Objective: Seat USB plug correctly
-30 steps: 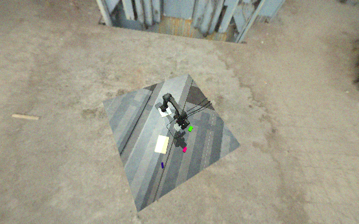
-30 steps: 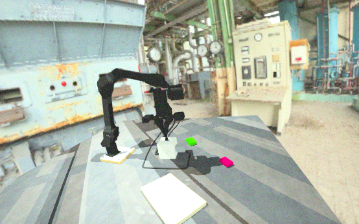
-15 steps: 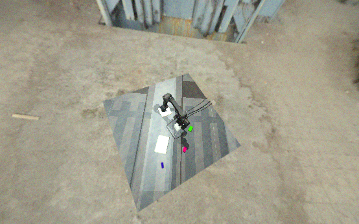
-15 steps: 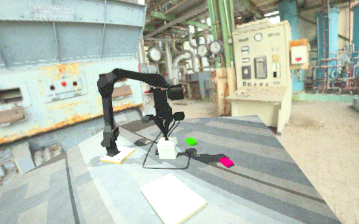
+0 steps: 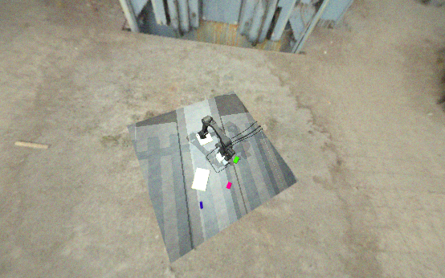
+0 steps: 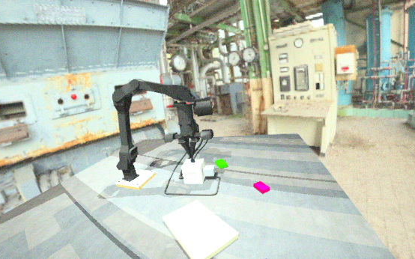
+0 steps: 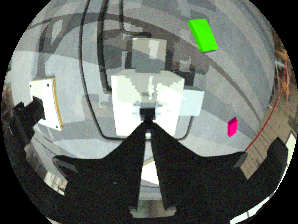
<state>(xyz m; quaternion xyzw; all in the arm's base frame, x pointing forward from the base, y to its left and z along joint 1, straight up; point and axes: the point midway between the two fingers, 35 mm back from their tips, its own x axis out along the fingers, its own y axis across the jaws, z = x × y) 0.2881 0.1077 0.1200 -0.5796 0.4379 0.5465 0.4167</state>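
My gripper tip is now 1 cm above the dark USB plug. Round my gripper tip: green block 6 cm ahead, 14 cm to the left, 10 cm below; then magenta block 27 cm ahead, 1 cm to the right, 10 cm below; then cream flat pad 14 cm ahead, 24 cm to the right, 10 cm below.
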